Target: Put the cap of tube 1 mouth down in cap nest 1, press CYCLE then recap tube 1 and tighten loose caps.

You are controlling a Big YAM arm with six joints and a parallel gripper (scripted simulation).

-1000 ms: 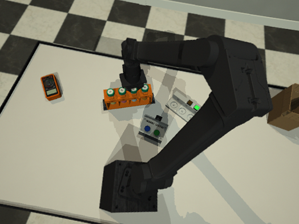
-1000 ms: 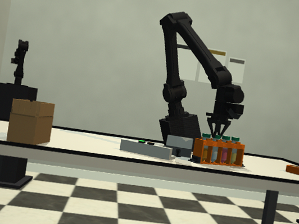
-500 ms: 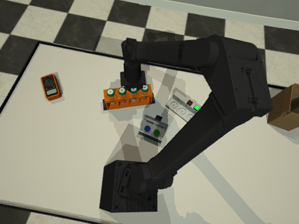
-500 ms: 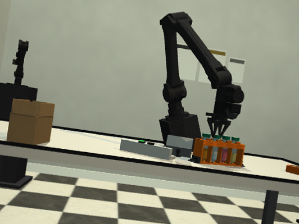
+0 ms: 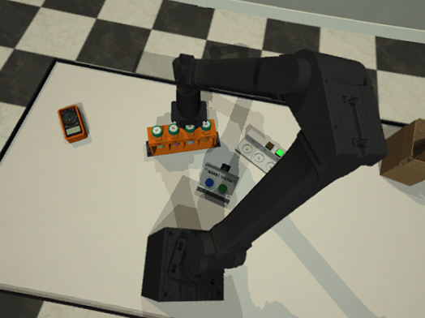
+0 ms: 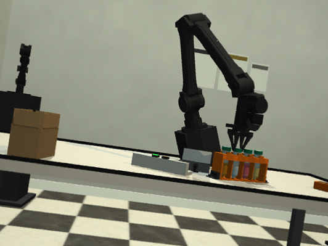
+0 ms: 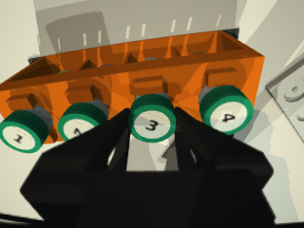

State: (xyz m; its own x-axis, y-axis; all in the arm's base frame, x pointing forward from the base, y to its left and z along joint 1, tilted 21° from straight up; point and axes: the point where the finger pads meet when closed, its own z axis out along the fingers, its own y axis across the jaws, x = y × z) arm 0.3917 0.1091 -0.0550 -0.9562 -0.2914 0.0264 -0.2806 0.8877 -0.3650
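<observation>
My gripper is now 160 mm past the green key, 150 mm to the left of it and 50 mm above it. The rest, counted from my hand: key housing: 140 mm behind, 120 mm to the right, 60 mm below; then blue key: 150 mm behind, 100 mm to the right, 50 mm below; then cap: 100 mm to the left, 40 mm behind.
</observation>
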